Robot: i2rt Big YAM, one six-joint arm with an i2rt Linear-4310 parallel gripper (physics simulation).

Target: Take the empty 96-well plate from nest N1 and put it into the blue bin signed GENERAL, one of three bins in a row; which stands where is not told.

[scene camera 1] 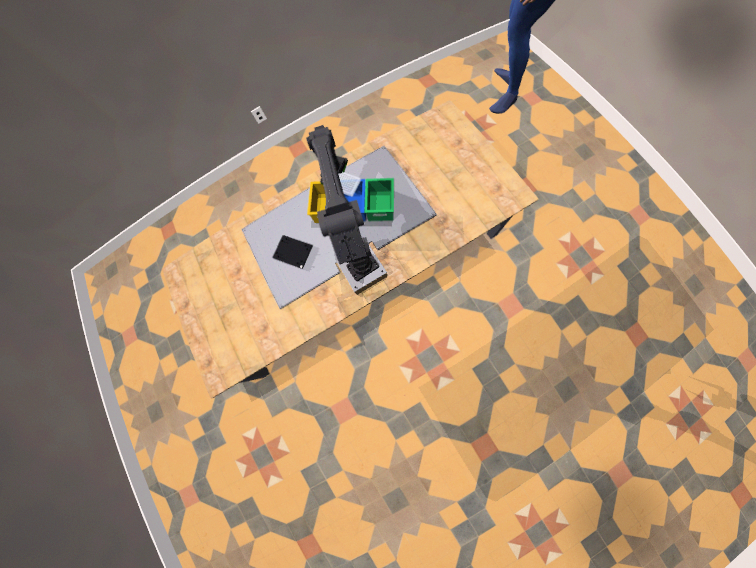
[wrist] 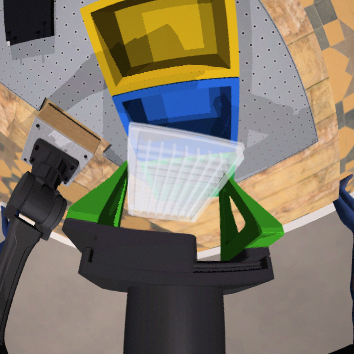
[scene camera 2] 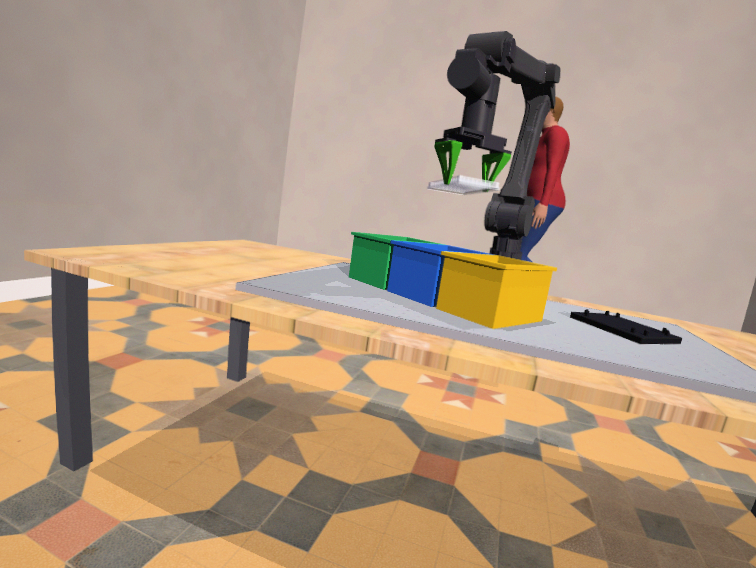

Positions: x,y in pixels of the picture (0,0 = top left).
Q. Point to a black nest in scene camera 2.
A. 620,326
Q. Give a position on a clear 96-well plate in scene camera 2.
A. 462,185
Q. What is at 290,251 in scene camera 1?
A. A black nest.
